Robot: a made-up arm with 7 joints.
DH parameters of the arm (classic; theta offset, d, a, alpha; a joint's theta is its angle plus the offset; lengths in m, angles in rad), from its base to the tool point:
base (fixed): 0 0 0 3.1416
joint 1: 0 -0.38 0 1.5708
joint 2: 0 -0.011 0 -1.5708
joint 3: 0 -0.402 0 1.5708
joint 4: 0 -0.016 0 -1.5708
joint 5: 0 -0.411 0 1.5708
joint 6: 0 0 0 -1.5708
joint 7: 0 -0.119 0 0
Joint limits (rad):
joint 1: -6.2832..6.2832
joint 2: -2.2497..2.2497
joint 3: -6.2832..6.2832
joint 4: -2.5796..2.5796
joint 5: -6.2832..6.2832
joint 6: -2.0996..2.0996
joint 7: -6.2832..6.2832
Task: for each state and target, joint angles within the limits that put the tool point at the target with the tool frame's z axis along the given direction. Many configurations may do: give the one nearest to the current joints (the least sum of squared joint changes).
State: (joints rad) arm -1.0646 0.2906 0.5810 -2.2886 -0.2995 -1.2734 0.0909
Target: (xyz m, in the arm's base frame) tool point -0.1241 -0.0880 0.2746 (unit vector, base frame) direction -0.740 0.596 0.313
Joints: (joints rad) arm -0.5478 -0.6229 0.5757 -2.5739 -0.7883 -1.4955 0.0909
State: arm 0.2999 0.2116 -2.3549 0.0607 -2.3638 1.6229 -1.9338
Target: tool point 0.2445 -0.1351 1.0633 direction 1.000 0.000 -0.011
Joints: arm 0.8241 0.5680 -2.0348 0.5082 -1.7736 2.0996 -1.9338
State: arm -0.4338 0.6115 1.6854 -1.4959 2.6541 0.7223 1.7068
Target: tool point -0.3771 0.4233 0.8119 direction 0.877 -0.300 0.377
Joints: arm -1.3350 0.4156 1.8640 -1.1694 3.0732 0.7178 1.7068
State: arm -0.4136 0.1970 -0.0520 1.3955 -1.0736 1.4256 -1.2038
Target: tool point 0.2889 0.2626 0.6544 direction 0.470 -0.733 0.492
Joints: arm -0.4417 -0.0454 -0.0950 1.7839 -1.0623 1.5180 -1.2038
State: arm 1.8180 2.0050 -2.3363 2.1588 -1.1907 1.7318 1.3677
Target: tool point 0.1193 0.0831 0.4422 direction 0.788 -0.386 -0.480
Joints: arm 1.1425 1.5719 -1.6668 2.5775 -0.5899 1.2638 1.3677
